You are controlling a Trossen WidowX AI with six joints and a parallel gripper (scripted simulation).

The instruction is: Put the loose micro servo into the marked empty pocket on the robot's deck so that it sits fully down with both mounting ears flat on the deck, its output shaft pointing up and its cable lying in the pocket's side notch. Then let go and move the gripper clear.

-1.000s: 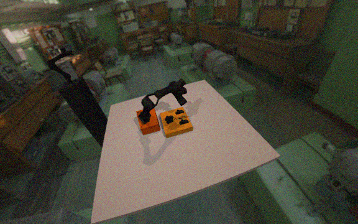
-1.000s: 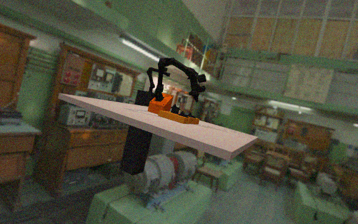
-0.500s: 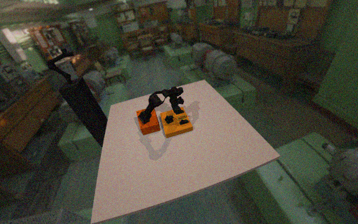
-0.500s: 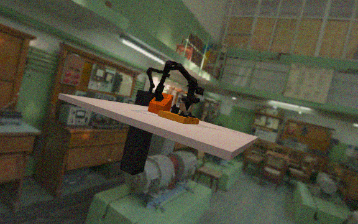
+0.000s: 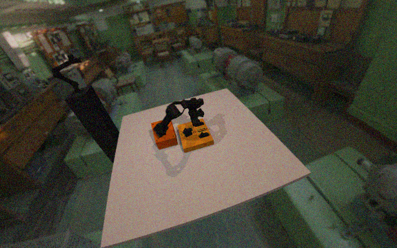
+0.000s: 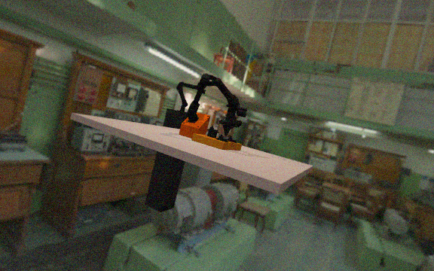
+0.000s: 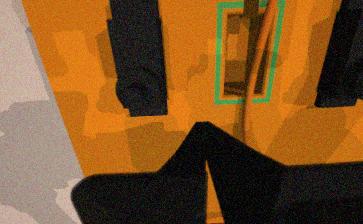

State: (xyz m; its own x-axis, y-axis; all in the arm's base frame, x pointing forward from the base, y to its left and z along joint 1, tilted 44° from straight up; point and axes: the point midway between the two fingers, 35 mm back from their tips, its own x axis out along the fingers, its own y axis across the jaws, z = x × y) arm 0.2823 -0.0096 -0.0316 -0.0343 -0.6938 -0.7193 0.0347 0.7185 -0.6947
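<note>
My gripper tip is now 70 mm past the orange deck, 60 mm above it and 30 mm to the left of it.
</note>
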